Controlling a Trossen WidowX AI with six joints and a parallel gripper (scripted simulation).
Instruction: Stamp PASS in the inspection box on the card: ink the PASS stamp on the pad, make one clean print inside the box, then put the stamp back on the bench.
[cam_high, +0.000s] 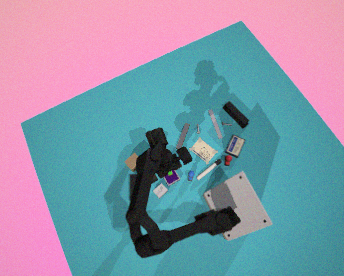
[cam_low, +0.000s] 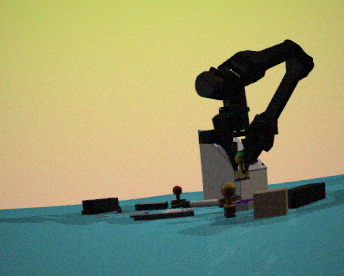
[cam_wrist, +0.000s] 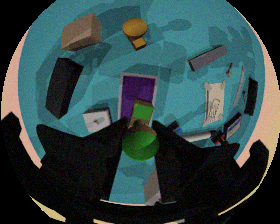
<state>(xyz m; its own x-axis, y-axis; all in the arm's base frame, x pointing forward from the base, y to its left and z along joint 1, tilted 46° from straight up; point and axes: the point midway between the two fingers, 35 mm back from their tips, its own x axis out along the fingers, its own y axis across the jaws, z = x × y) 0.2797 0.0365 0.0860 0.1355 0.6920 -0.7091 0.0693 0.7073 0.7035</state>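
Right now the beige card is 180 mm to the right of my gripper tip, 90 mm below it and 10 mm ahead of it. From my gripper tip the other things lie so: blue stamp: 70 mm to the right, 70 mm below, 60 mm behind; then green-knobbed stamp: right at my gripper tip; then purple ink pad: 80 mm below.
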